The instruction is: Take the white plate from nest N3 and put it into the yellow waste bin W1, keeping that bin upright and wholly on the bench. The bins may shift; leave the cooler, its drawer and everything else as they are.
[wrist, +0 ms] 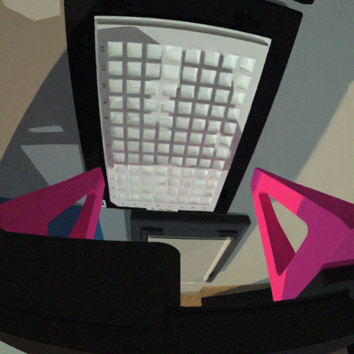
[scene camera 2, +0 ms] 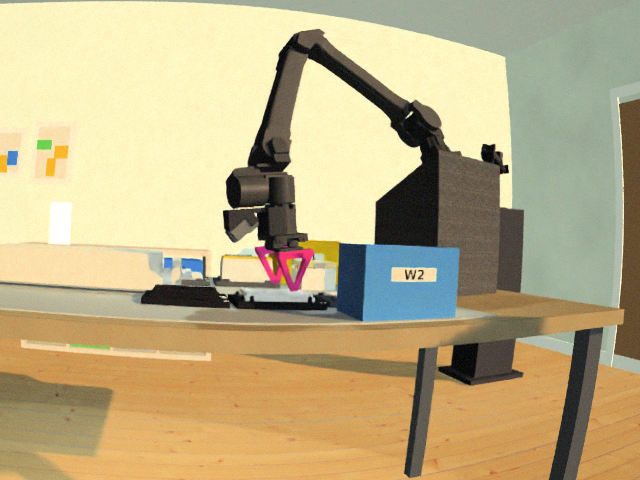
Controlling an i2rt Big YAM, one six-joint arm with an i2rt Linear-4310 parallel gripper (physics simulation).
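Seen in the pictures: gripper, between the fingertips: (scene camera 2: 284, 287); arm's base, origin of its link: (scene camera 2: 441, 168).
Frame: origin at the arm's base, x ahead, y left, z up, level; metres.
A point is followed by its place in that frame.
Note:
The white plate (scene camera 2: 258, 295) {y 0.242, x 0.490, z -0.293 m} (wrist: 172, 107), with many small square wells, lies flat in nest N3 (scene camera 2: 281, 303) {y 0.261, x 0.452, z -0.304 m} (wrist: 82, 100), a black frame. My gripper (scene camera 2: 285, 285) {y 0.194, x 0.433, z -0.281 m} (wrist: 177, 175) is wide open and empty, pointing down. In the scene view its pink fingertips look close to plate height. In the wrist view they stand on either side of the plate's lower part, apart from its long edges. How far they are above the nest is hard to tell. The yellow waste bin W1 (scene camera 2: 329, 248) {y -0.251, x 0.213, z -0.215 m} stands behind, partly hidden by the gripper, a pale box and the blue bin.
The blue bin W2 (scene camera 2: 410, 299) {y 0.390, x 0.267, z -0.282 m} (wrist: 66, 226) stands to the right of N3 in the scene view. A dark-framed nest (wrist: 240, 221) lies beyond N3's lower end in the wrist view. Another black nest (scene camera 2: 180, 297) {y 0.239, x 0.632, z -0.302 m}, a long beige case (scene camera 2: 103, 266) {y 0.105, x 0.802, z -0.263 m} and a pale yellow-edged box (scene camera 2: 242, 270) {y -0.147, x 0.466, z -0.275 m} stand left.

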